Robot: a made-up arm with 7 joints.
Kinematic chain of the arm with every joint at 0, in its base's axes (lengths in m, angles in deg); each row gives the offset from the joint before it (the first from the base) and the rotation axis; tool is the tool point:
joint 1: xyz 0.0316 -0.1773 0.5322 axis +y
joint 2: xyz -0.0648 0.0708 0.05 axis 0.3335 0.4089 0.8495
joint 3: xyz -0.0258 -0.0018 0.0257 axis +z
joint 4: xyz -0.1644 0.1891 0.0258 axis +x
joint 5: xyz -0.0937 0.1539 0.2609 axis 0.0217 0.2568 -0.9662
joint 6: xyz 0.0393 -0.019 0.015 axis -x
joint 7: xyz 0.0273 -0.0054 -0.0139 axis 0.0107 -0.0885 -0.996
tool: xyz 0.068 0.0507 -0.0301
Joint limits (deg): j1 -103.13..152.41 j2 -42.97..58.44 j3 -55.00..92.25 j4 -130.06..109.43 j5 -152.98..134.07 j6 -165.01..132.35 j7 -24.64..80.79
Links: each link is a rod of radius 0.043 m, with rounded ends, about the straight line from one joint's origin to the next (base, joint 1, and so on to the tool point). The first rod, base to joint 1, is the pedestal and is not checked.
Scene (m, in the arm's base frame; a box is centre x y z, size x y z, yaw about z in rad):
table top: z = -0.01
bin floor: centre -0.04 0.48 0 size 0.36 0.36 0.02 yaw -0.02
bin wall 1: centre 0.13 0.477 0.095 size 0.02 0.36 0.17 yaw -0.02
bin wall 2: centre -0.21 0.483 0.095 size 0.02 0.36 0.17 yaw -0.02
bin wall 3: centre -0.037 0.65 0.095 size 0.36 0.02 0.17 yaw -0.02
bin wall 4: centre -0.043 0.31 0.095 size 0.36 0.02 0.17 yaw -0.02
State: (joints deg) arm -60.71 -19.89 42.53 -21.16 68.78 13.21 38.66
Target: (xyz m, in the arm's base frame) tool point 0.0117 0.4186 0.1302
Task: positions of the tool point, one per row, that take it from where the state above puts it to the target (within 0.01 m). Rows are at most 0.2 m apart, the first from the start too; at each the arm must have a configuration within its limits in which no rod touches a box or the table.
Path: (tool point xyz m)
1: -0.3758 0.1452 0.2694
2: -0.3531 0.2382 0.3009
3: -0.3132 0.3344 0.3615
4: -0.2603 0.4128 0.4570
5: -0.2051 0.4544 0.5792
6: -0.1982 0.4758 0.4788
7: -0.1601 0.4832 0.3622
8: -0.0892 0.4668 0.2408
9: 0.0117 0.4186 0.1302

